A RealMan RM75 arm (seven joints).
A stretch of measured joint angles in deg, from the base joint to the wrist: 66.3 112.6 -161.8 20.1 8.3 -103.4 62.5; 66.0 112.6 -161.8 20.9 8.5 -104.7 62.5; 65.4 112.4 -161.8 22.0 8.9 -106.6 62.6; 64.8 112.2 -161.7 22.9 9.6 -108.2 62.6; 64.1 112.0 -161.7 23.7 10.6 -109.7 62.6; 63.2 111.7 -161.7 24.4 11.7 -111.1 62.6; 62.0 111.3 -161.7 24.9 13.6 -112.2 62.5; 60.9 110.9 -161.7 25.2 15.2 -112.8 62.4; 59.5 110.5 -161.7 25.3 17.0 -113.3 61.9
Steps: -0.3 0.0 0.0 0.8 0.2 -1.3 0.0; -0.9 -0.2 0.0 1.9 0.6 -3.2 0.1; -1.5 -0.4 0.1 2.8 1.3 -4.8 0.1; -2.2 -0.6 0.1 3.6 2.3 -6.3 0.1; -3.1 -0.9 0.1 4.3 3.4 -7.7 0.1; -4.3 -1.3 0.1 4.8 5.3 -8.8 0.0; -5.4 -1.7 0.1 5.1 6.9 -9.4 -0.1; -6.8 -2.1 0.1 5.2 8.7 -9.9 -0.6
